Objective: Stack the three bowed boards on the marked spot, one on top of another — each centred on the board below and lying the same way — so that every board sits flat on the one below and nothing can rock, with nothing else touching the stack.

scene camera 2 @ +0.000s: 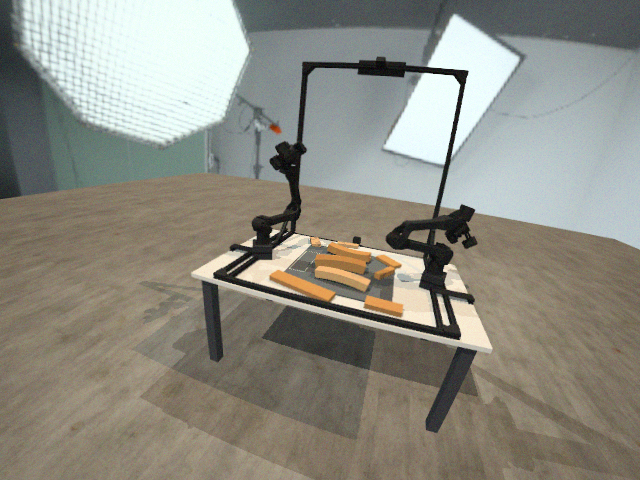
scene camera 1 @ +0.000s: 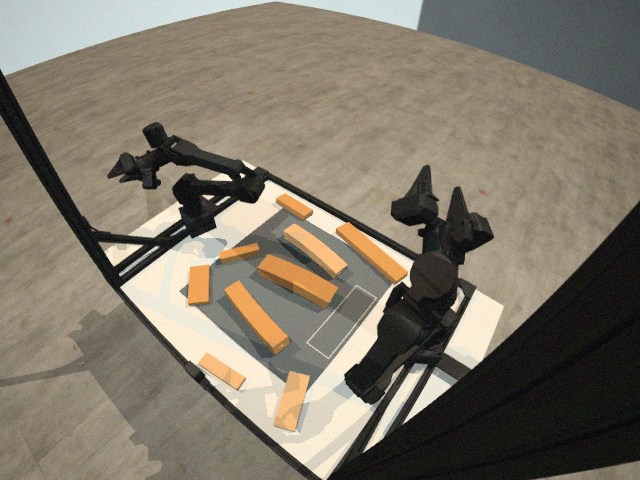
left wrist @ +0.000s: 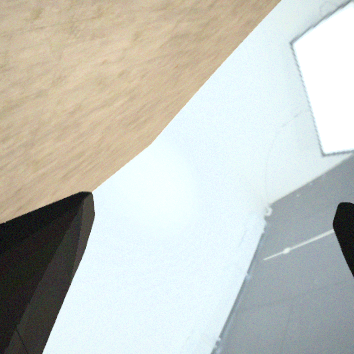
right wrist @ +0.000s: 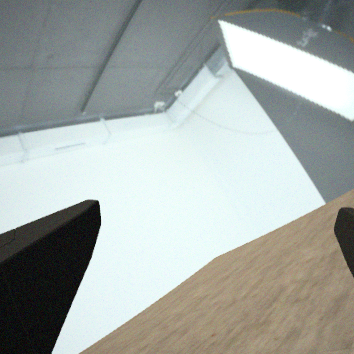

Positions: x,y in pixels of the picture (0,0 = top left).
Scene:
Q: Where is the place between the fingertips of my right gripper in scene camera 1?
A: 442,176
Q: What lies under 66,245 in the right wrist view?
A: My right gripper.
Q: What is my right gripper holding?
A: Nothing.

